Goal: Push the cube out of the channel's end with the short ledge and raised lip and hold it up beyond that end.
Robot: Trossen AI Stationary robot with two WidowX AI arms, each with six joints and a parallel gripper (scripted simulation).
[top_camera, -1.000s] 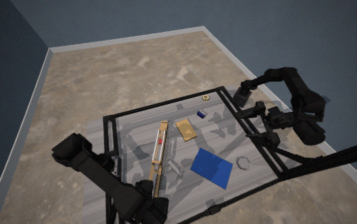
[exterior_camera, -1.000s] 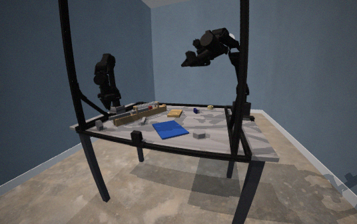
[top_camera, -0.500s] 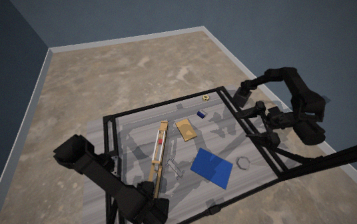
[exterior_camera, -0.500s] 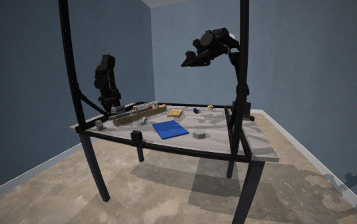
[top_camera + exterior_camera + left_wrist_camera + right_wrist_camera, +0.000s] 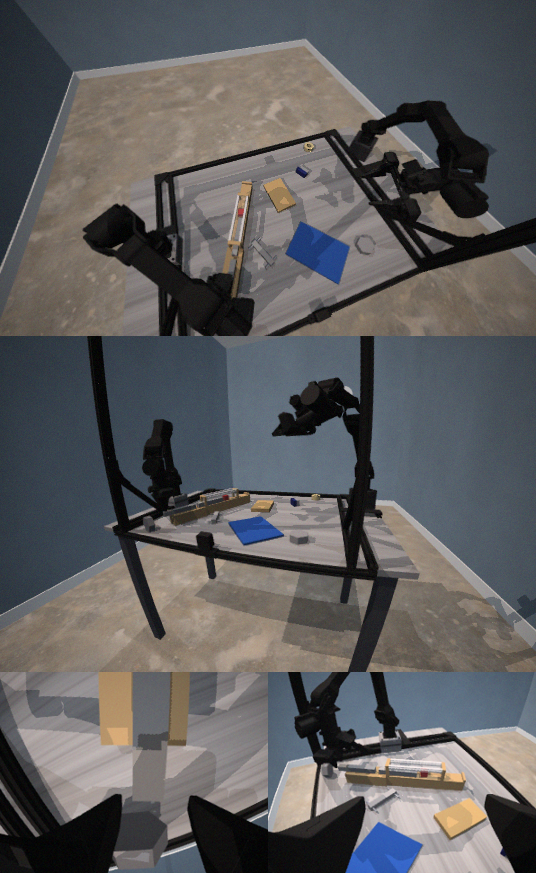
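Now: the red cube 270 mm ahead of my left hand, 190 mm to the right of it and 50 mm below it. Also, from my left hand: tan channel: 240 mm ahead, 170 mm to the right, 50 mm below; then blue mat: 10 mm behind, 380 mm to the right, 100 mm below; then tan plate: 280 mm ahead, 380 mm to the right, 100 mm below.
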